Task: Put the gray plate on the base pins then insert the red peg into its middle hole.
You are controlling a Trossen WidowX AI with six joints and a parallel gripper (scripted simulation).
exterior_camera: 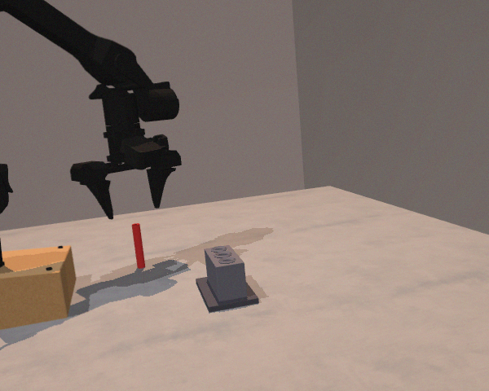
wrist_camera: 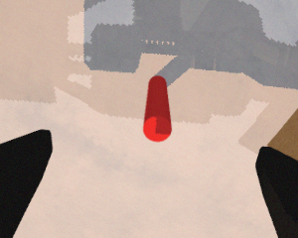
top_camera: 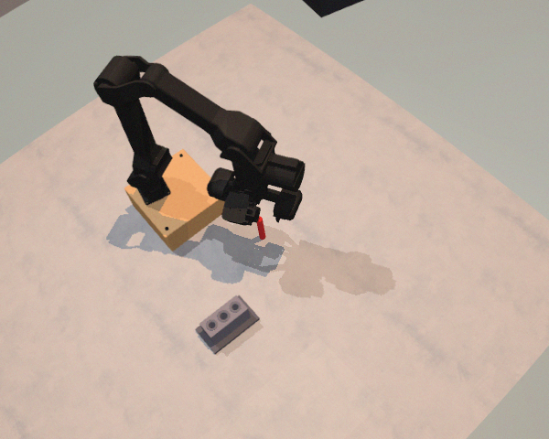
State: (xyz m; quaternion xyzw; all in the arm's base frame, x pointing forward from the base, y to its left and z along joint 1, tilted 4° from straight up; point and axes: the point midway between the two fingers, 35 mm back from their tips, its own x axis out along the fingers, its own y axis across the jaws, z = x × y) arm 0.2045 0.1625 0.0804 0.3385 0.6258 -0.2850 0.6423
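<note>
Now: gripper tip 6 cm above the red peg. The rest, counted from my gripper tip: dark base 17 cm to the right, 14 cm ahead, 9 cm below; then gray plate 17 cm to the right, 15 cm ahead, 5 cm below.
</note>
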